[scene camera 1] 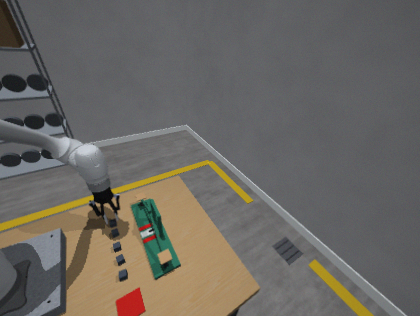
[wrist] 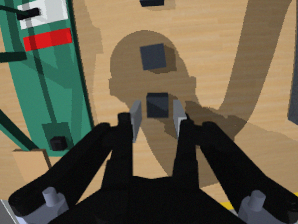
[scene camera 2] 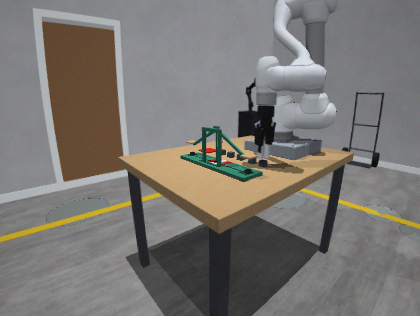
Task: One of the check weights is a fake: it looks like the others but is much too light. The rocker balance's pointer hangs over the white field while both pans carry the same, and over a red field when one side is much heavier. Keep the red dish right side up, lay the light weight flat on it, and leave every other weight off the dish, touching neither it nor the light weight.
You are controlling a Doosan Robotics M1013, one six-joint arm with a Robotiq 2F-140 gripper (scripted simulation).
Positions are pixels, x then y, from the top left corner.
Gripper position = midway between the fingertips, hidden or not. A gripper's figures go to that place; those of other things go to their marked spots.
Labels:
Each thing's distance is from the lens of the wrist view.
my gripper (wrist: 157, 109): 22 cm
green rocker balance (wrist: 49, 82): 29 cm

